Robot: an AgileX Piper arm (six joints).
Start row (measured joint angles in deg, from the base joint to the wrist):
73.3 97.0 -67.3 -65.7 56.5 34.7
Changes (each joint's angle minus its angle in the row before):
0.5 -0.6 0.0 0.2 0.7 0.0
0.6 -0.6 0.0 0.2 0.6 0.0
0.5 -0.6 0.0 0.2 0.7 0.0
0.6 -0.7 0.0 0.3 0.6 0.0
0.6 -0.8 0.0 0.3 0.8 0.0
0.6 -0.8 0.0 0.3 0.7 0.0
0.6 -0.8 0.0 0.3 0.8 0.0
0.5 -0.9 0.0 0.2 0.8 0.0
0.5 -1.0 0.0 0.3 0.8 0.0
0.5 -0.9 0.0 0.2 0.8 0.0
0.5 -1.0 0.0 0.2 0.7 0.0
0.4 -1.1 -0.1 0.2 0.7 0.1
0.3 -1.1 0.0 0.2 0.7 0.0
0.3 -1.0 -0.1 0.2 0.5 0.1
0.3 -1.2 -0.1 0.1 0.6 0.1
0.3 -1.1 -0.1 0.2 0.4 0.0
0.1 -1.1 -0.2 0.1 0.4 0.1
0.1 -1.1 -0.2 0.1 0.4 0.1
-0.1 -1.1 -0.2 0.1 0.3 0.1
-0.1 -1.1 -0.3 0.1 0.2 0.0
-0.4 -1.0 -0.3 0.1 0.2 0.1
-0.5 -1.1 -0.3 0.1 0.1 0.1
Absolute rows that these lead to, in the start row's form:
73.8 96.4 -67.3 -65.5 57.2 34.7
74.4 95.8 -67.3 -65.3 57.8 34.7
74.9 95.2 -67.3 -65.1 58.5 34.7
75.5 94.5 -67.3 -64.8 59.1 34.7
76.1 93.7 -67.3 -64.5 59.9 34.7
76.7 92.9 -67.3 -64.2 60.6 34.7
77.3 92.1 -67.3 -63.9 61.4 34.7
77.8 91.2 -67.3 -63.7 62.2 34.7
78.3 90.2 -67.3 -63.4 63.0 34.7
78.8 89.3 -67.3 -63.2 63.8 34.7
79.3 88.3 -67.3 -63.0 64.5 34.7
79.7 87.2 -67.4 -62.8 65.2 34.8
80.0 86.1 -67.4 -62.6 65.9 34.8
80.3 85.1 -67.5 -62.4 66.4 34.9
80.6 83.9 -67.6 -62.3 67.0 35.0
80.9 82.8 -67.7 -62.1 67.4 35.0
81.0 81.7 -67.9 -62.0 67.8 35.1
81.1 80.6 -68.1 -61.9 68.2 35.2
81.0 79.5 -68.3 -61.8 68.5 35.3
80.9 78.4 -68.6 -61.7 68.7 35.3
80.5 77.4 -68.9 -61.6 68.9 35.4
80.0 76.3 -69.2 -61.5 69.0 35.5

